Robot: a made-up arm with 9 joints.
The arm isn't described. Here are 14 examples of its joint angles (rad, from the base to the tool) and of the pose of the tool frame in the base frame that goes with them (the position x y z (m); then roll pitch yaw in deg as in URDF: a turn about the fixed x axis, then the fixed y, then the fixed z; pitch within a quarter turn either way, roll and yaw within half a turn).
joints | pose
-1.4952 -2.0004 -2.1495 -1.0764 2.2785 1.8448 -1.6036 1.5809 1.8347 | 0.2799 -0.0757 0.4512 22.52 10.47 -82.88
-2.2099 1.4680 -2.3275 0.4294 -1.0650 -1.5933 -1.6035 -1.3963 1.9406 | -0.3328 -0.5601 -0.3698 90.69 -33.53 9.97
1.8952 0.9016 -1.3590 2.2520 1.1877 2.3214 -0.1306 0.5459 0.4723 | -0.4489 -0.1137 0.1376 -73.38 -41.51 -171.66
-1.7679 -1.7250 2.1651 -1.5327 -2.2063 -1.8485 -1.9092 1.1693 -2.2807 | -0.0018 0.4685 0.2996 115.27 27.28 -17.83
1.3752 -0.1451 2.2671 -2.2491 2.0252 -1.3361 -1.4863 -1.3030 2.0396 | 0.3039 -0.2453 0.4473 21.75 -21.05 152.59
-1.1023 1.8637 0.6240 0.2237 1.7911 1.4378 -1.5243 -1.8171 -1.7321 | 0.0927 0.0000 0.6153 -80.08 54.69 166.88
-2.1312 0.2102 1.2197 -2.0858 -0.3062 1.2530 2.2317 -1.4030 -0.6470 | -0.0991 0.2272 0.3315 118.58 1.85 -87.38
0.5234 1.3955 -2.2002 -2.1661 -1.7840 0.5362 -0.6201 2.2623 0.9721 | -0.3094 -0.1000 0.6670 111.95 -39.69 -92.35
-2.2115 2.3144 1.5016 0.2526 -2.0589 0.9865 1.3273 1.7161 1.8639 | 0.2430 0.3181 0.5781 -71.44 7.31 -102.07
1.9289 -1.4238 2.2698 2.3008 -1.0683 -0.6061 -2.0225 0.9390 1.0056 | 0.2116 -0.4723 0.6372 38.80 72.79 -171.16
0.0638 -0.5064 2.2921 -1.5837 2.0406 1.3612 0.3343 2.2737 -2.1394 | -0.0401 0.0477 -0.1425 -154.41 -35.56 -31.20
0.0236 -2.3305 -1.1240 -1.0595 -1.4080 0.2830 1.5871 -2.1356 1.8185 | 0.0003 0.4348 0.5230 -2.21 -40.12 164.08
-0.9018 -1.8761 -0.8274 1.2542 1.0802 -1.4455 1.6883 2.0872 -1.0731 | 0.5061 0.1759 0.0512 -38.27 -39.89 151.12
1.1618 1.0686 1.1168 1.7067 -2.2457 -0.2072 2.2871 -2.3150 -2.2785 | -0.3332 0.1937 -0.5159 160.59 -63.17 -32.85
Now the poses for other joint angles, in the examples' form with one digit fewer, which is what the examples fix.
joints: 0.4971 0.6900 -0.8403 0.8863 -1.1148 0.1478 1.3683 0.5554 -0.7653
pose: 0.013 -0.081 0.842 48.8 -74.3 -150.2
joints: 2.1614 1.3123 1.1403 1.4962 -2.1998 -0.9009 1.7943 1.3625 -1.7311
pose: 0.111 -0.119 -0.418 -49.5 -8.6 80.5
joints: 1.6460 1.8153 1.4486 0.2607 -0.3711 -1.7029 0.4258 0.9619 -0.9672
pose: -0.155 -0.341 0.050 -135.7 17.1 -69.8
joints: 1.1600 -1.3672 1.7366 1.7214 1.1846 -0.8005 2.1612 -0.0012 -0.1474
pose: 0.241 0.242 0.405 58.7 27.9 177.9
